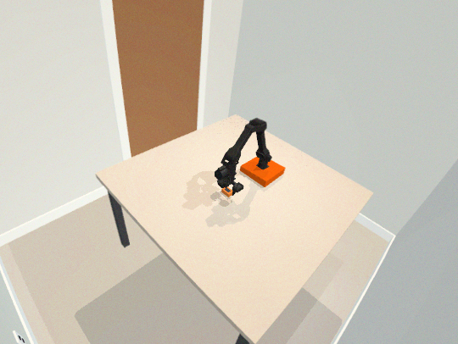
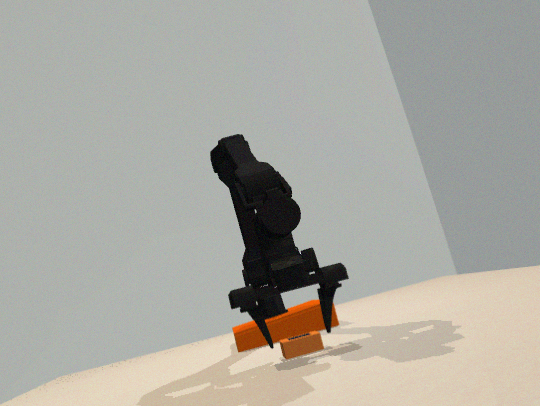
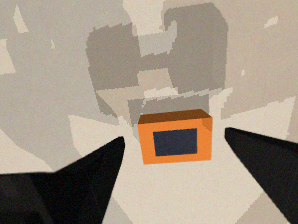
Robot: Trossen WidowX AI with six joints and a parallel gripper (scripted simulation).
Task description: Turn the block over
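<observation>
Now: gripper tip right at the block.
</observation>
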